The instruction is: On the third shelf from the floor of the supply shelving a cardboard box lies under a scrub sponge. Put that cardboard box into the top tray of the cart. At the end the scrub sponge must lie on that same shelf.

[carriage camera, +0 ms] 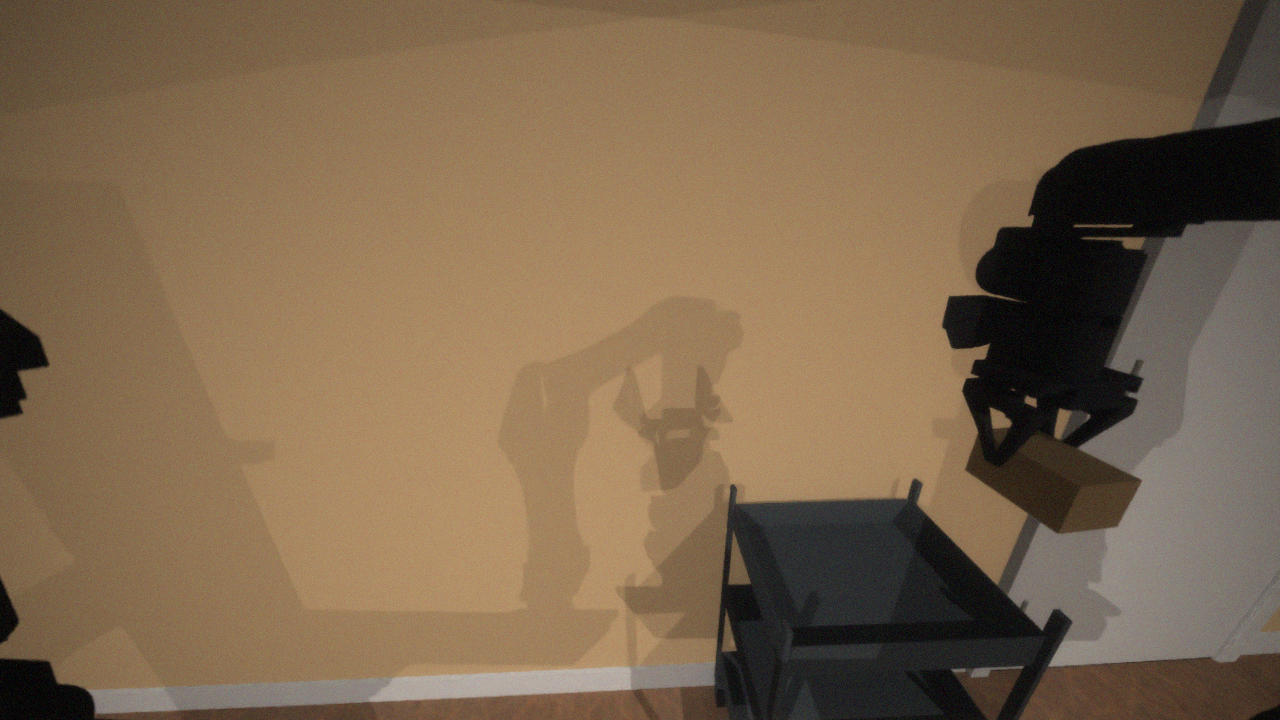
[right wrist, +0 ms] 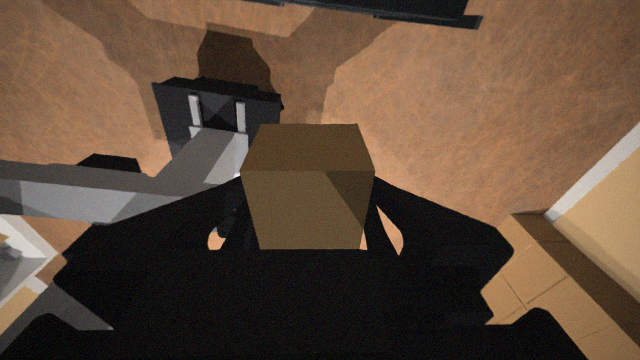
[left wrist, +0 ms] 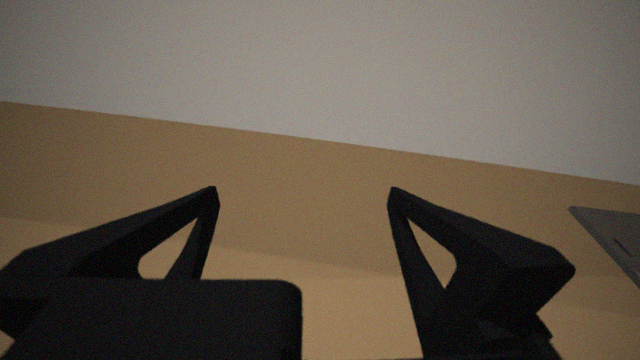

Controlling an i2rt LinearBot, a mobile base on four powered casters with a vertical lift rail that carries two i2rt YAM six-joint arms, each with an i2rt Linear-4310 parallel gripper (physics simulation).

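Frame: origin at the left arm's base, x back, y right, z up, level; millimetres.
Where they show: left gripper, between the fingertips: [left wrist: 304, 195]; right gripper, between the fingertips: [carriage camera: 1020, 461] [right wrist: 309, 178].
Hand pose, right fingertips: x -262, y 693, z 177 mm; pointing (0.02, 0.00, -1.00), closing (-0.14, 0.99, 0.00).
After its pixels a point has its place.
The brown cardboard box [carriage camera: 1056, 483] @[y 672, x -207, z 193 mm] [right wrist: 307, 210] @[y 692, x -260, z 202 mm] is between the fingers of my right gripper [carriage camera: 1038, 447] @[y 693, x -262, z 177 mm], held in the air, tilted in the carriage view, up and to the right of the cart. The dark cart [carriage camera: 913, 649] @[y 745, x -357, z -251 mm] stands at the lower middle right of the carriage view, and the bare floor of its top tray [carriage camera: 859, 573] @[y 758, x -544, z -303 mm] shows. My left gripper [left wrist: 304, 195] @[y -9, x -44, z 437 mm] is open and empty, pointing at the wall and ceiling; its fingers do not show in the carriage view. The supply shelving and the scrub sponge do not show in these views.
A tan wall stands behind the cart, with a grey door [carriage camera: 1163, 537] @[y 1714, x -788, z -427 mm] at the right. Corner posts [carriage camera: 1042, 658] @[y 965, x -366, z -279 mm] rise above the tray's rim. In the right wrist view, part of a dark structure [right wrist: 425, 10] @[y 917, x -381, z -303 mm] shows at the top and my base's grey leg [right wrist: 100, 200] at the left.
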